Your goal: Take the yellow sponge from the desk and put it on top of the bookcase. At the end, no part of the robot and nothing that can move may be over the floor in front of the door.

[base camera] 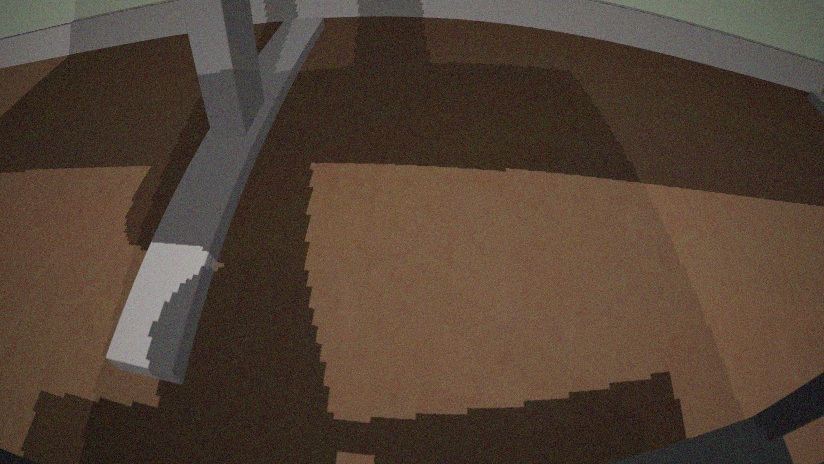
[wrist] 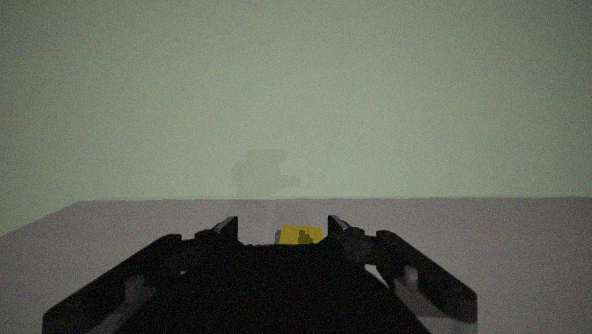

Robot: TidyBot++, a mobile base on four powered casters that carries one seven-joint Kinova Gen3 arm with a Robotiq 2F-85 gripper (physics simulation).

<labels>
My gripper shows in the wrist view (283, 225); in the base camera view it is out of frame. A yellow sponge shows in the wrist view (293, 235); in the base camera view it is out of frame.
</labels>
